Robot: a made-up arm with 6 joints.
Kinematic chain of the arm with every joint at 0, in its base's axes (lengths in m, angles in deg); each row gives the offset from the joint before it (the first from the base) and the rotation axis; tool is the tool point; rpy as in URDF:
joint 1: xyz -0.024 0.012 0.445 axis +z
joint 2: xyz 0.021 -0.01 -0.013 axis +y
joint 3: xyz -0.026 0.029 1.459 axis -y
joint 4: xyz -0.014 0 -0.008 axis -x
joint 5: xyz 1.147 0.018 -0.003 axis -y
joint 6: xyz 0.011 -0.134 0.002 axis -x
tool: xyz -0.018 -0.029 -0.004 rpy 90 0 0
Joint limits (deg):
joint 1: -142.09..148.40
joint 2: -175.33..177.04
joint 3: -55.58..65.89
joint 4: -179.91..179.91
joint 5: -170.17..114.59
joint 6: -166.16..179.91
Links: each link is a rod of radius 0.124 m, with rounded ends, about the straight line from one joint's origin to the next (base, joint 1, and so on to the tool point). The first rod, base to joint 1, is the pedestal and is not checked.
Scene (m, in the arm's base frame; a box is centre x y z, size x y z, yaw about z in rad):
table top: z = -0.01
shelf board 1: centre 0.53 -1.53 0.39 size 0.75 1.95 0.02 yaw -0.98
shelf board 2: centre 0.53 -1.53 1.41 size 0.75 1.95 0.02 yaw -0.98
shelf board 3: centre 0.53 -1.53 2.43 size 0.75 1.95 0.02 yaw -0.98
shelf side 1: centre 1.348 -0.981 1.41 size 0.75 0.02 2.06 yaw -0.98
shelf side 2: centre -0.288 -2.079 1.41 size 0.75 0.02 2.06 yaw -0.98
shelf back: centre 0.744 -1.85 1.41 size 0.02 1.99 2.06 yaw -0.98
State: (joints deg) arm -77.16 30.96 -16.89 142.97 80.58 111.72
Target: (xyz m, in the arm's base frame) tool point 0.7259 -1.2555 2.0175
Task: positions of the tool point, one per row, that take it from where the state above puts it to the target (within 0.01 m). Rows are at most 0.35 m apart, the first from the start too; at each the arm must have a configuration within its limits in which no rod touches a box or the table.
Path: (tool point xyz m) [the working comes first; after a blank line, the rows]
Joints at the target: -63.30 15.22 20.74 140.87 81.29 111.04
Straight joint move there: touches shelf board 2.

1: 0.2891 -1.2062 1.1220
2: 0.1922 -0.9125 1.2364
3: 0.1337 -0.6061 1.2599
4: 0.1131 -0.3135 1.1946
5: 0.1581 -0.5222 1.3661
6: 0.2487 -0.7233 1.5140
7: 0.3827 -0.9059 1.6368
8: 0.5553 -1.0602 1.7332
9: 0.7599 -1.1770 1.8026
10: 0.7260 -1.2555 2.0174

